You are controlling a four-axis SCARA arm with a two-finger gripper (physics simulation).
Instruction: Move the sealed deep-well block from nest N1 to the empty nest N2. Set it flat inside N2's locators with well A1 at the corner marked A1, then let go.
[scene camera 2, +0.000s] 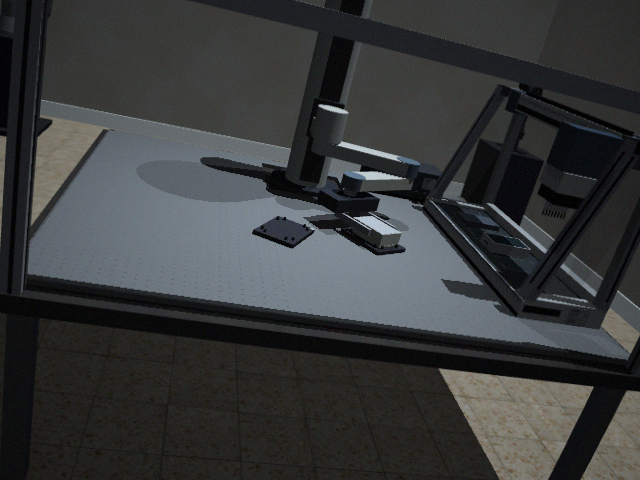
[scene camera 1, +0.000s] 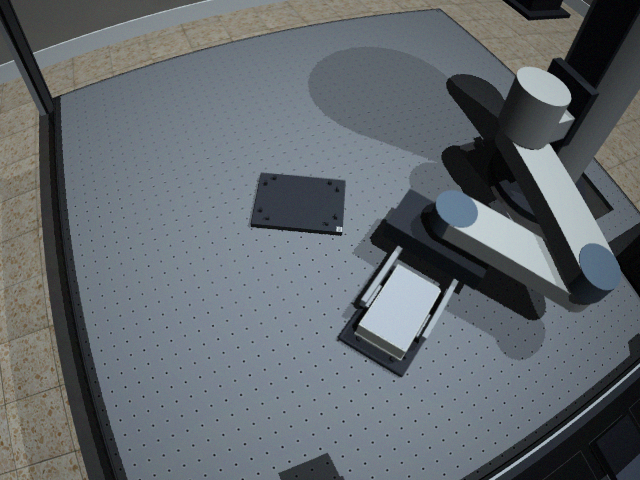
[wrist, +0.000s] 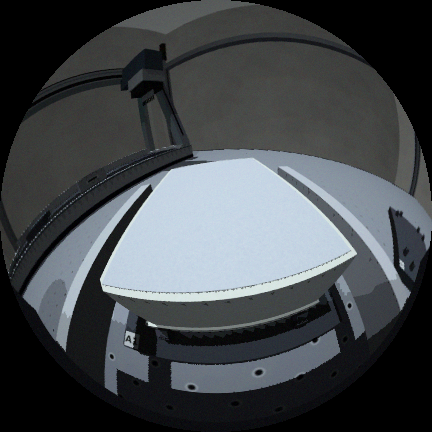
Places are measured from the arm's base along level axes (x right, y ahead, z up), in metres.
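Pixels of known places: gripper, between the fingertips: (scene camera 2: 382, 231) (scene camera 1: 392, 321) (wrist: 214, 183); arm's base, origin of its link: (scene camera 2: 303, 185).
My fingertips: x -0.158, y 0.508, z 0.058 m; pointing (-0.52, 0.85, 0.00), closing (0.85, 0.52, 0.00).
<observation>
For each thing: its top centre in the pictures, then the offset to it from my fingertips. "*": a spot on its surface instead.
- sealed deep-well block, centre of its top: (wrist: 214, 183) (scene camera 1: 402, 306) (scene camera 2: 377, 224) dx +0.013, dy -0.022, dz +0.010 m
- nest N2, centre of its top: (wrist: 220, 229) (scene camera 1: 397, 314) (scene camera 2: 374, 235) dx +0.013, dy -0.022, dz -0.023 m
- N2's A1 label, a spot on its surface: (wrist: 130, 339) * dx +0.006, dy -0.115, dz -0.033 m
- Nest N1, centre of its top: (scene camera 1: 299, 197) (scene camera 2: 285, 226) dx +0.288, dy +0.028, dz -0.023 m
- framed machine with a pipetting head, a spot on its surface: (scene camera 2: 568, 180) * dx -0.329, dy +0.278, dz +0.316 m
- enclosure post, a spot on its surface: (scene camera 2: 23, 155) * dx +0.854, dy +0.536, dz +0.214 m
The sealed deep-well block (scene camera 1: 398, 310) (scene camera 2: 379, 231) (wrist: 225, 235), pale with a light flat top, is over nest N2 (scene camera 1: 369, 352) (scene camera 2: 388, 250) (wrist: 225, 352). It looks level and lined up with the nest, very close to it; whether it touches is unclear. My gripper (scene camera 1: 395, 318) (scene camera 2: 381, 227) (wrist: 214, 183) is shut on the block's long sides. N2's A1 label (wrist: 130, 339) shows at the lower left in the wrist view, near the block's near left corner. The block's well A1 cannot be made out. Nest N1 (scene camera 1: 299, 202) (scene camera 2: 283, 230) (wrist: 404, 235) holds no block.
The arm's column (scene camera 2: 310, 149) rises behind the gripper. A framed machine with a pipetting head (scene camera 2: 568, 180) (wrist: 145, 75) stands on the right of the table in scene camera 2. An enclosure post (scene camera 1: 25, 56) (scene camera 2: 23, 155) stands at the table's left.
</observation>
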